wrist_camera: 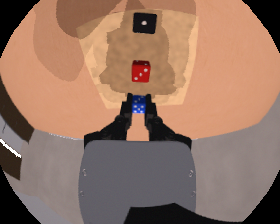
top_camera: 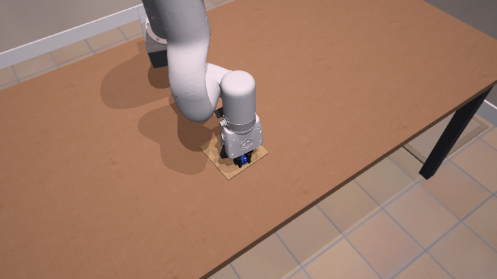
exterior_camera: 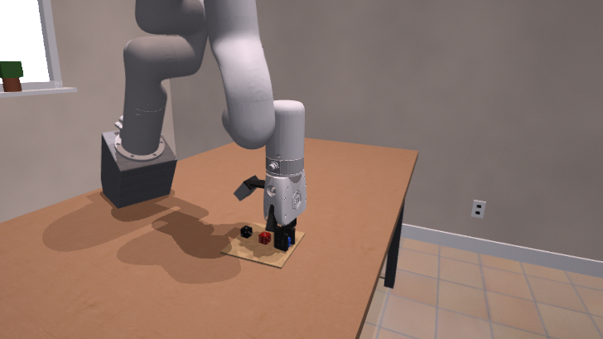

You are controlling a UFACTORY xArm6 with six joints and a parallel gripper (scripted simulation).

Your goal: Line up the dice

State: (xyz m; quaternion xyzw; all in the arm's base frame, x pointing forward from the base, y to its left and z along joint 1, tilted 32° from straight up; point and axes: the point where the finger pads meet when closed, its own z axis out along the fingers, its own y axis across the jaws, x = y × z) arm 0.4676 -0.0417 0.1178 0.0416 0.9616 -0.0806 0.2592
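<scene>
Right now my hand is 10 mm above the blue die. The rest, counted from my hand: red die 50 mm behind, 20 mm below, 10 mm to the left; then black die 100 mm behind, 20 mm below, 10 mm to the left; then tan mat 50 mm behind, 30 mm below, 10 mm to the left.
</scene>
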